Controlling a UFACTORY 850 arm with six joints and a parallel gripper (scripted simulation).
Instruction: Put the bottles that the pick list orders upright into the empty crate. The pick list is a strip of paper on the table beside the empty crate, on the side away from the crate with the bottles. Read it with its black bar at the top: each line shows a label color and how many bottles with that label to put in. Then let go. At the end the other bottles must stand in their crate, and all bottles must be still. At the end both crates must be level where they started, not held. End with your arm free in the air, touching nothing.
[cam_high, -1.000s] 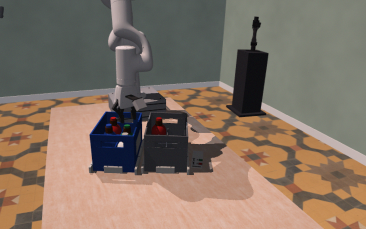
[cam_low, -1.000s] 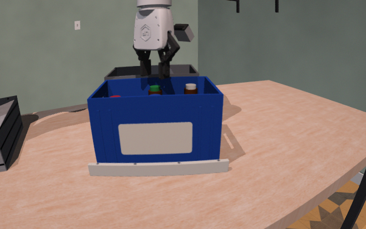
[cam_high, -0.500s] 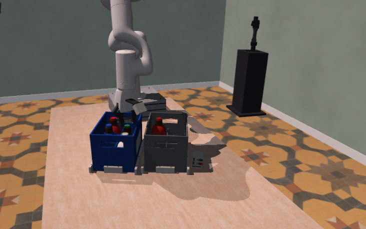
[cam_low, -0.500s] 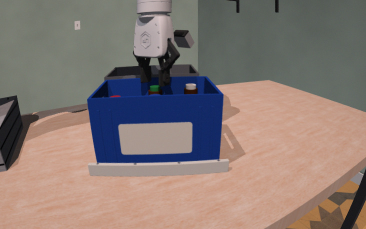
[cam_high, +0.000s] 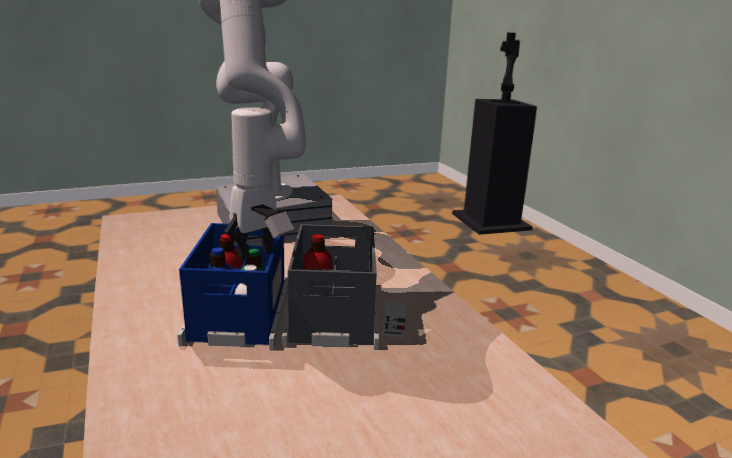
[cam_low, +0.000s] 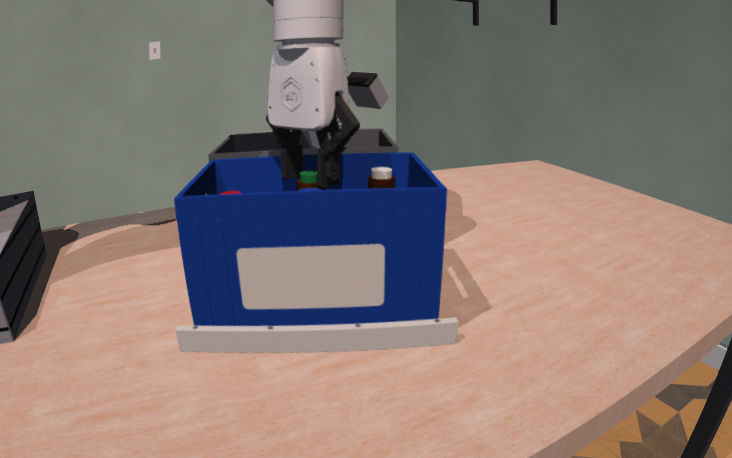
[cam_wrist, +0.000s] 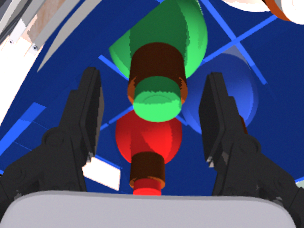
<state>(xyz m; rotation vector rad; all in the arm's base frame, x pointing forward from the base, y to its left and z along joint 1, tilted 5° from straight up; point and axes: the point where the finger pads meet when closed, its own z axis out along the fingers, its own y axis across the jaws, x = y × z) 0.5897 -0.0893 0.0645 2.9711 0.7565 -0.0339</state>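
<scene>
The green bottle lies 8 cm below my hand. Round my hand: white-cap bottle: 9 cm ahead, 8 cm below, 2 cm to the right; blue crate: 8 cm below, 4 cm to the right, 1 cm behind; blue-capped bottle: 8 cm to the right, 8 cm below, 2 cm behind.
</scene>
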